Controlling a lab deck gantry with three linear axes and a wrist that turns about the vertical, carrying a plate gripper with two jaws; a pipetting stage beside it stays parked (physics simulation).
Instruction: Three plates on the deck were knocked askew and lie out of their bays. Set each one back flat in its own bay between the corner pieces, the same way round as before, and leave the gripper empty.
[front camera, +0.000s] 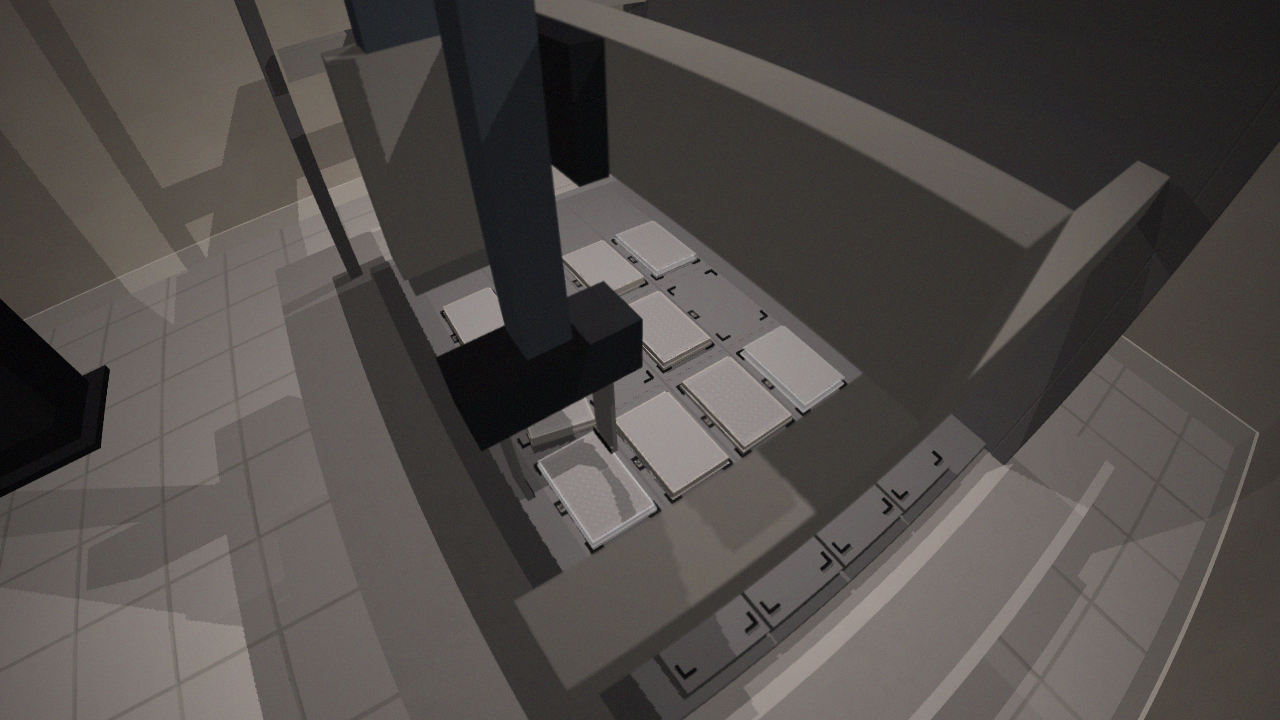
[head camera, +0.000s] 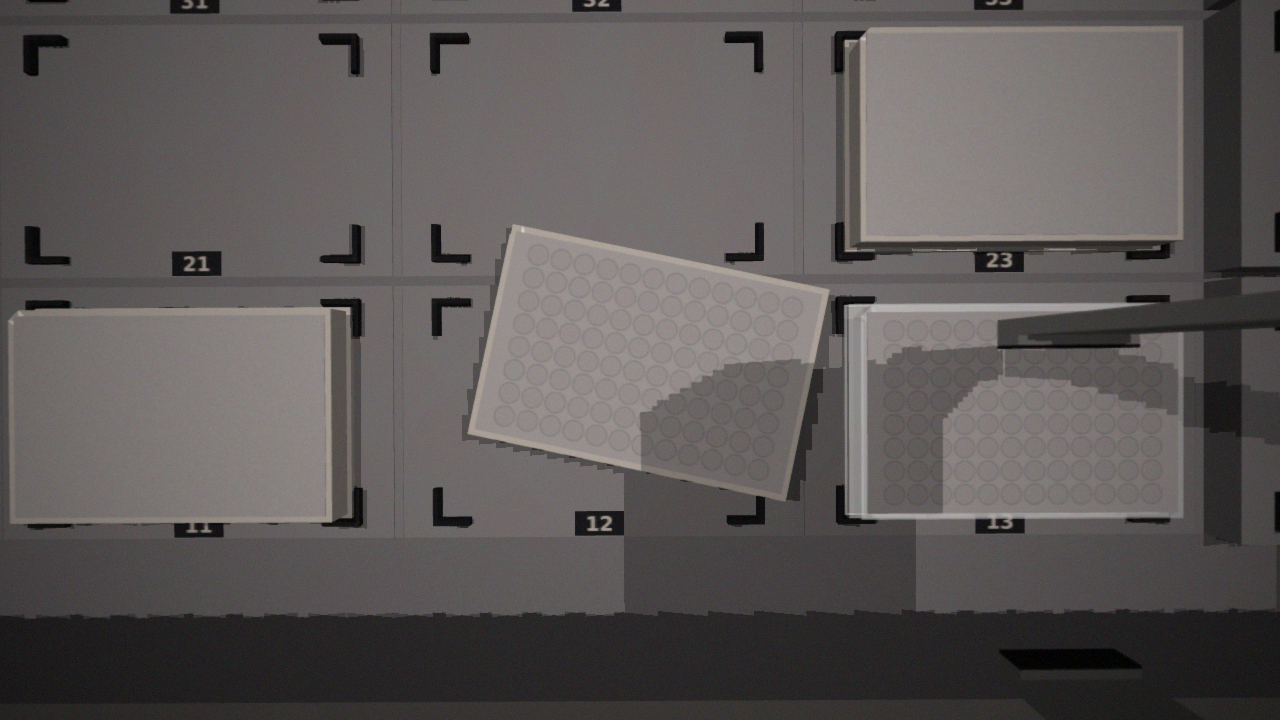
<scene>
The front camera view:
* my gripper: 565, 463
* clear-rimmed plate: 791, 366
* grey plate: 598, 262
</scene>
